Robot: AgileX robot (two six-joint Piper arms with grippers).
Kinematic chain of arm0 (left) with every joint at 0, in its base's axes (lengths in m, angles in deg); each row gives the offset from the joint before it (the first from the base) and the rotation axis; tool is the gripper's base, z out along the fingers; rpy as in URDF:
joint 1: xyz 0 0 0.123 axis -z
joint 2: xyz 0 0 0 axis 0.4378 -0.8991 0
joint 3: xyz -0.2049 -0.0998 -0.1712 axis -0.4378 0.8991 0
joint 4: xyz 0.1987 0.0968 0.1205 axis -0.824 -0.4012 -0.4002
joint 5: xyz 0 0 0 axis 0.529 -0.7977 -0.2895
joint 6: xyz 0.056 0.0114 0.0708 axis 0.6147 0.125 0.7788
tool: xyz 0 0 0 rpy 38.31 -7.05 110.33
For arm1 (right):
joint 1: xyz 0 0 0.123 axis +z
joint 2: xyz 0 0 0 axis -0.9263 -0.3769 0
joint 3: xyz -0.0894 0.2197 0.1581 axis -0.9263 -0.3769 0
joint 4: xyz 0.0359 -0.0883 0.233 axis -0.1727 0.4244 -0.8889
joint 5: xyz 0 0 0 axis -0.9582 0.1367 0.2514
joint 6: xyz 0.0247 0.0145 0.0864 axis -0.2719 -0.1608 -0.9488
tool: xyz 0 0 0 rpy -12.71 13.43 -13.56
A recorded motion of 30 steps. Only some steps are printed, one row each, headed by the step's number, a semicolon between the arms.
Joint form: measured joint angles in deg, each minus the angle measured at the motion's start. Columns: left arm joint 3, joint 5, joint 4, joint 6, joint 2, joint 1; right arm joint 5, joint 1, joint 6, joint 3, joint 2, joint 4.
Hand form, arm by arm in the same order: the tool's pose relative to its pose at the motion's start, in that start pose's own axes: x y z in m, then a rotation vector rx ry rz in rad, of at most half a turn. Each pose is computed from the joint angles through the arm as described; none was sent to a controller.
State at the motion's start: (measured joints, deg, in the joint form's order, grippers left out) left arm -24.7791 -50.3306 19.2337 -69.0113 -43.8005 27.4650; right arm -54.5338 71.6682 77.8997 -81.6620 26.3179 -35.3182
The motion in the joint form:
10: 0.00 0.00 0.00 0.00 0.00 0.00; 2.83 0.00 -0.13 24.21 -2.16 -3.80
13: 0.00 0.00 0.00 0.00 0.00 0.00; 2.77 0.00 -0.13 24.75 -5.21 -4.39
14: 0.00 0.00 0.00 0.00 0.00 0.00; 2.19 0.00 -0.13 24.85 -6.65 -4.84
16: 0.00 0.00 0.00 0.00 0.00 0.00; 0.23 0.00 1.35 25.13 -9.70 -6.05
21: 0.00 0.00 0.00 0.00 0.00 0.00; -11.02 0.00 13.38 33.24 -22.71 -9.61
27: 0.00 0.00 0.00 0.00 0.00 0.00; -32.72 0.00 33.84 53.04 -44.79 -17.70
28: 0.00 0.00 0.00 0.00 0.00 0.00; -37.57 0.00 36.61 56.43 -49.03 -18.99
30: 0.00 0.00 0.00 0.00 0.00 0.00; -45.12 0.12 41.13 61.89 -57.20 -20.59
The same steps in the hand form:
10: 0.0000 0.0000 0.0000 0.0000 0.0000 0.0000; -0.1254 0.0214 -0.0656 -0.0966 -0.4250 0.0561
13: 0.0000 0.0000 0.0000 0.0000 0.0000 0.0000; -0.1290 0.0222 -0.0564 -0.0934 -0.3802 0.0664
14: 0.0000 0.0000 0.0000 0.0000 0.0000 0.0000; -0.1291 0.0224 -0.0512 -0.0918 -0.3466 0.0737
16: 0.0000 0.0000 0.0000 0.0000 0.0000 0.0000; -0.1280 0.0231 -0.0400 -0.0861 -0.2648 0.0674
21: 0.0000 0.0000 0.0000 0.0000 0.0000 0.0000; -0.1486 0.0311 -0.0112 -0.0912 0.0092 -0.0918
27: 0.0000 0.0000 0.0000 0.0000 0.0000 0.0000; -0.1993 0.0534 0.0372 -0.2783 0.3824 -0.3453
28: 0.0000 0.0000 0.0000 0.0000 0.0000 0.0000; -0.2041 0.0571 0.0489 -0.3309 0.4674 -0.3765
30: 0.0000 0.0000 0.0000 0.0000 0.0000 0.0000; -0.2083 0.0620 0.0754 -0.4242 0.6189 -0.4267

